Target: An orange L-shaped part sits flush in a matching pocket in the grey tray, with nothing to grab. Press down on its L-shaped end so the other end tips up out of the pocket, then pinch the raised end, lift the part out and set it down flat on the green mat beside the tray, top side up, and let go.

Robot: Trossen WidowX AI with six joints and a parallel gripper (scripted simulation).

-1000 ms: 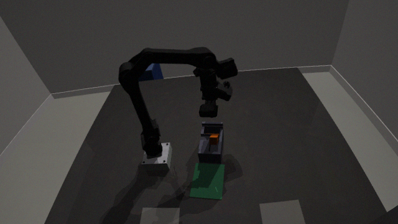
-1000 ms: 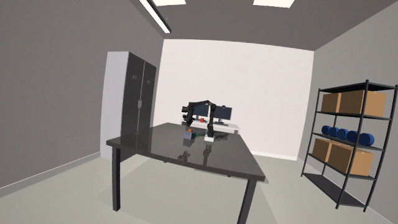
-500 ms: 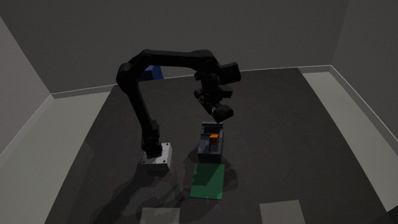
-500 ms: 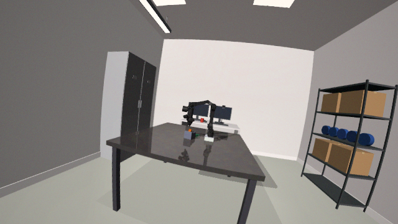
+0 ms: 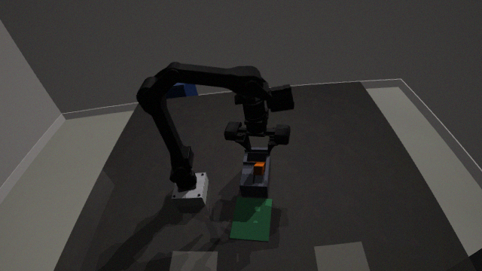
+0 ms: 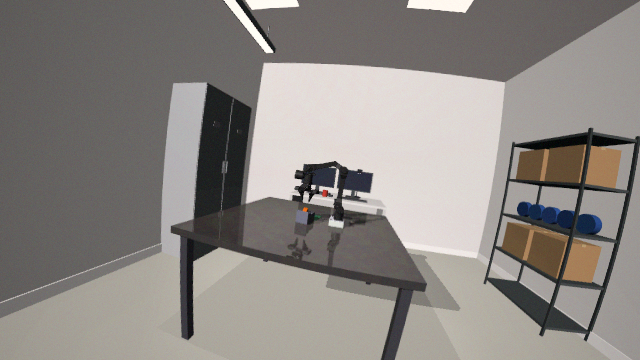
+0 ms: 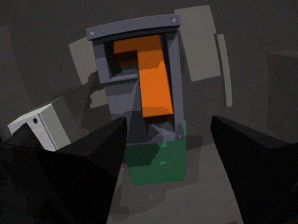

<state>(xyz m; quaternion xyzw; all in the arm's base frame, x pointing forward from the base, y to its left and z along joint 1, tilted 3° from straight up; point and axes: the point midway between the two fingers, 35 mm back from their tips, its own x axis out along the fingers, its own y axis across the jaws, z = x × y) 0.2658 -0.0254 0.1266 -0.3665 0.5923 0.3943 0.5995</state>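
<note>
Now: the orange L-shaped part 1 cm behind my gripper tip, 3 cm to the left of it and 11 cm below it. Also, from my gripper tip: green mat (7 cm behind, 14 cm to the right, 16 cm below).
</note>
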